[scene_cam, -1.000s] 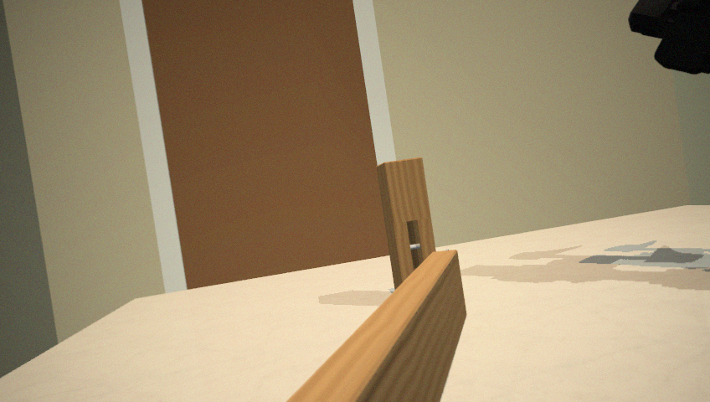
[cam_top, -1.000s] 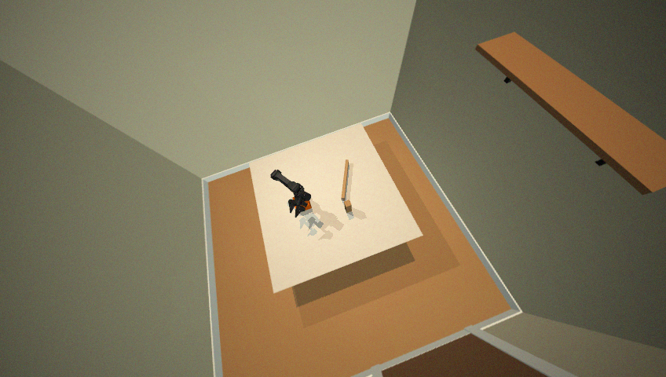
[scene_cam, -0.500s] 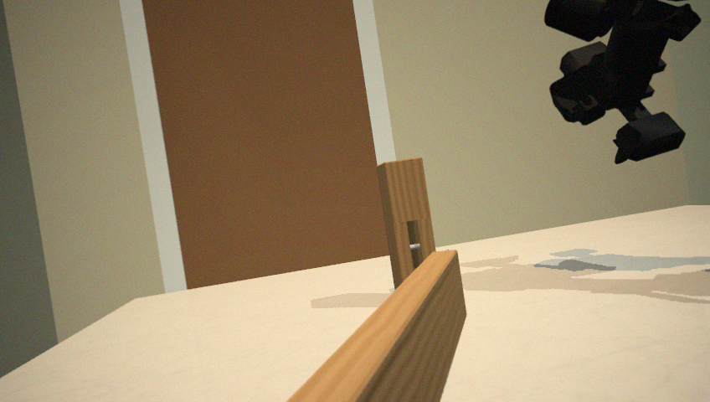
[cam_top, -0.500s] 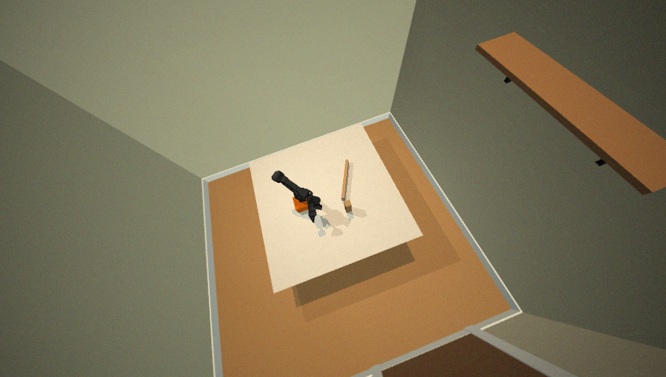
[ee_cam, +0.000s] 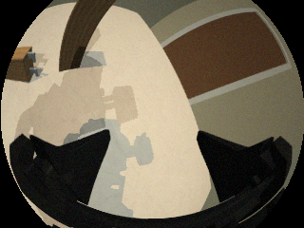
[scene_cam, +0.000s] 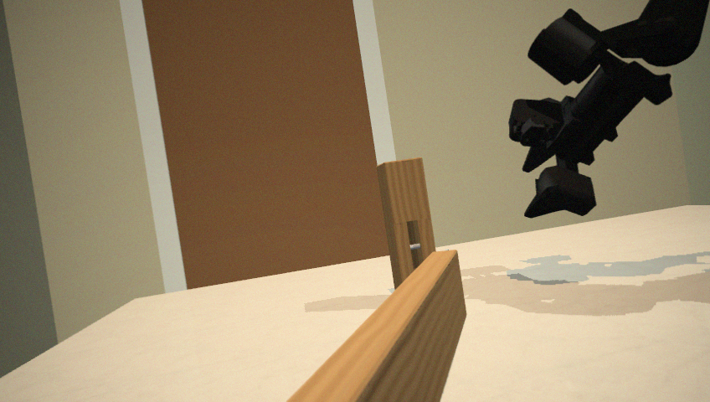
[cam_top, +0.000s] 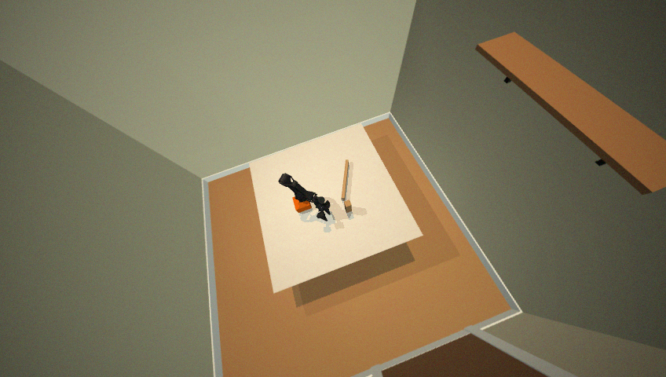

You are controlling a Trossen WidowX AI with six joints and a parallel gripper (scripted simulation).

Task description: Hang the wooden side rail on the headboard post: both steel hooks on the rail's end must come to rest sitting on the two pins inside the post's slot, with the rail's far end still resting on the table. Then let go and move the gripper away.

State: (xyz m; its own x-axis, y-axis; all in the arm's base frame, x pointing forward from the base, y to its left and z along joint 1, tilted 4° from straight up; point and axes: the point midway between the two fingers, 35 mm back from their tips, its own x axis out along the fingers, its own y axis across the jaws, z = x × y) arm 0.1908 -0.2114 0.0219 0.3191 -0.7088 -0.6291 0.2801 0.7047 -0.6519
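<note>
My gripper tip is 18 cm short of the wooden headboard post, 7 cm to the right of it and 3 cm above it.
</note>
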